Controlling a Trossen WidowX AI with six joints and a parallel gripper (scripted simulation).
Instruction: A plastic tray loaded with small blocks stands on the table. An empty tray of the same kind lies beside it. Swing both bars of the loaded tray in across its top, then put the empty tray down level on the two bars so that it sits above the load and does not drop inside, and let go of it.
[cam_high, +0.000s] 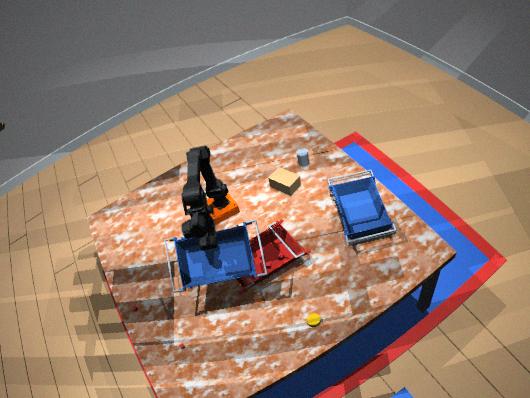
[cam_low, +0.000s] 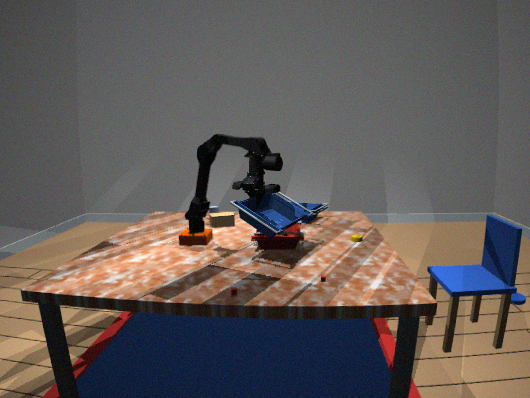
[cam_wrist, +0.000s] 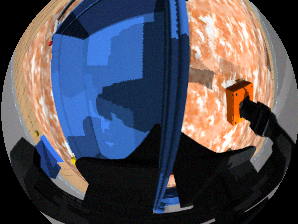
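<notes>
My gripper tip is 70 mm short of the blue tray, 40 mm to the left of it and 10 mm above it. From my gripper tip the other things lie so: tan box: 150 mm behind, 470 mm to the left, 150 mm below; grey cylinder: 200 mm behind, 630 mm to the left, 140 mm below; yellow disc: 450 mm ahead, 80 mm to the left, 170 mm below.
</notes>
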